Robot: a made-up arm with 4 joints.
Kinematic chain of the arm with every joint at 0, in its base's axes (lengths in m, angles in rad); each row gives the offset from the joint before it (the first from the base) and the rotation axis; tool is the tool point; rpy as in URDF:
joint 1: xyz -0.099 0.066 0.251 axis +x
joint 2: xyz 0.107 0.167 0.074 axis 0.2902 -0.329 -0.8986
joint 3: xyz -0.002 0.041 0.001 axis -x
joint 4: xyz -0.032 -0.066 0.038 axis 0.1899 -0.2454 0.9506
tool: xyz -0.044 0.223 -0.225 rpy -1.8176 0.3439 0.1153
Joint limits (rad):
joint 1: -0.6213..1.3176
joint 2: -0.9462..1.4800
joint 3: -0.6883..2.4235
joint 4: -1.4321..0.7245
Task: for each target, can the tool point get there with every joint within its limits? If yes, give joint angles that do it. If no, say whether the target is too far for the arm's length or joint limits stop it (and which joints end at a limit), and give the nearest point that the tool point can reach.
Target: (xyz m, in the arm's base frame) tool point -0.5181 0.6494 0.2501
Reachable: no: too far | nearest point -0.2341 0.4209 0.2505 | short by 0.364 m
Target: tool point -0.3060 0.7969 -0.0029
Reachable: no: too far | nearest point -0.1293 0.4831 0.1061 | short by 0.376 m
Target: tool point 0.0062 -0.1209 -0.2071
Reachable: no: joint limits stop it (at a limit: joint 1, joint 4) | nearest point -0.0096 0.0834 0.0068 | short by 0.296 m
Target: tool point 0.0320 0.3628 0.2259
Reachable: yes | joints 0.5241 -0.0437 0.3086 -0.7881
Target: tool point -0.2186 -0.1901 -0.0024
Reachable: no: joint limits stop it (at a limit: joint 1, joint 2) | nearest point -0.1300 0.0419 0.1191 | short by 0.276 m
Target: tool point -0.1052 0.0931 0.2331
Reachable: yes | joints 0.4288 0.4893 1.9812 -0.1890
